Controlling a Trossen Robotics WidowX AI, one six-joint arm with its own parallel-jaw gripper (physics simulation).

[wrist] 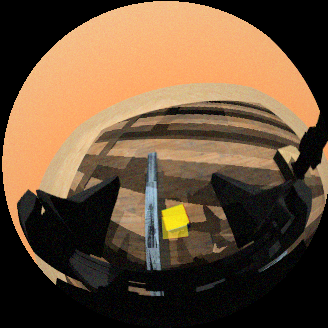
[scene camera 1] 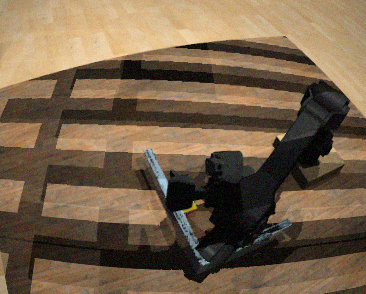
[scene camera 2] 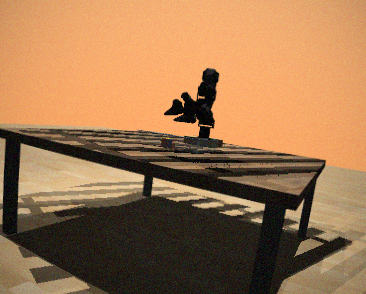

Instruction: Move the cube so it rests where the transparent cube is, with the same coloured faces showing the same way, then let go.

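Where they show: gripper, between the fingertips: (wrist: 165, 179) (scene camera 1: 190, 169) (scene camera 2: 168, 117); arm's base, origin of its link: (wrist: 297, 170) (scene camera 1: 306, 157) (scene camera 2: 203, 138).
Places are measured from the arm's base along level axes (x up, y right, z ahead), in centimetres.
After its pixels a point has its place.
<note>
The cube (scene camera 1: 190, 206) (scene camera 2: 166, 143) (wrist: 175, 216) sits on the table with its yellow face up. Red and blue show at its right edge in the wrist view. The transparent cube (wrist: 176, 234) @[z 36.9, x -0.2, y -7.6 cm] shows as a dull yellow patch beside and partly under the cube's outline in the wrist view; the cube is turned slightly against it and offset from it. In scene camera 1 the arm hides most of both. My gripper (scene camera 1: 201, 179) (scene camera 2: 171, 117) @[z 36.8, x 9.4, y -3.4 cm] (wrist: 165, 179) @[z 36.8, x 9.4, y -3.4 cm] is wide open and empty, raised above the cube, with one finger at each side in the wrist view.
A long grey-blue bar (scene camera 1: 157, 172) @[z 42.2, x 1.8, y 2.1 cm] (wrist: 152, 200) @[z 40.8, x 1.9, y -2.4 cm] lies left of the cube in the wrist view. Another bar (scene camera 1: 280, 230) @[z 18.7, x 1.8, y -19.2 cm] shows beyond the arm in scene camera 1. A tan block (scene camera 1: 322, 170) @[z -3.1, x 0.0, y -5.3 cm] is by the arm's base. Dark striped shadows cross the wooden table (scene camera 2: 250, 175) @[z 61.3, x -4.1, y -58.9 cm].
</note>
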